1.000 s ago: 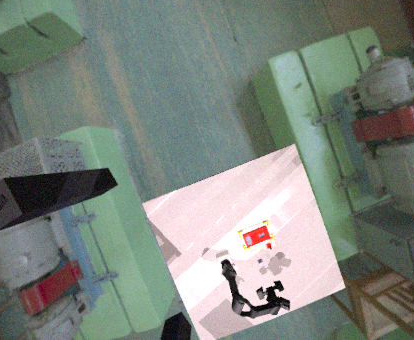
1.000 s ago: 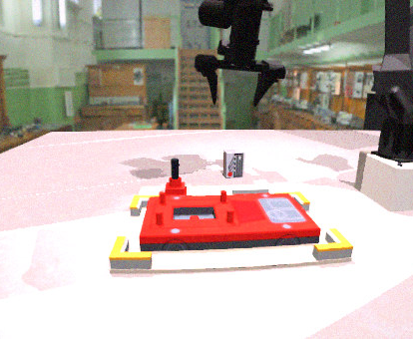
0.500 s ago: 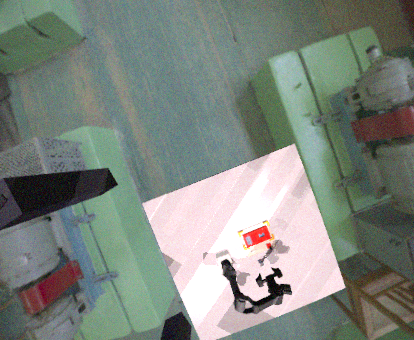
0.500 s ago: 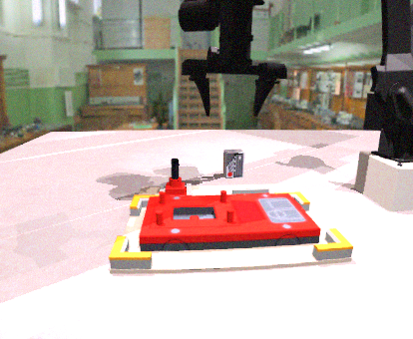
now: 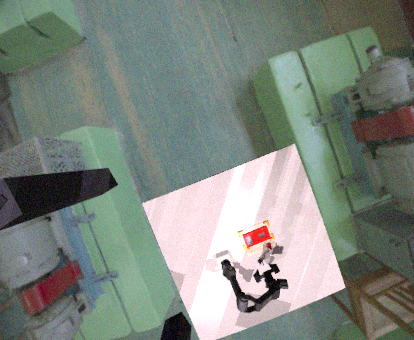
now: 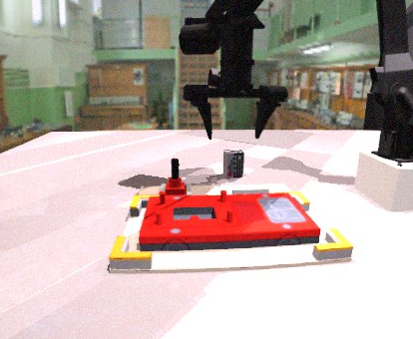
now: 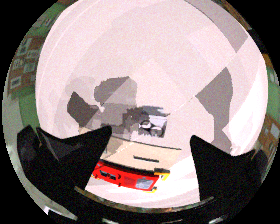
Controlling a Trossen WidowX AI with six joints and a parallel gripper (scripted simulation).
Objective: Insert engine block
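My gripper tip is now 5 cm above the engine block.
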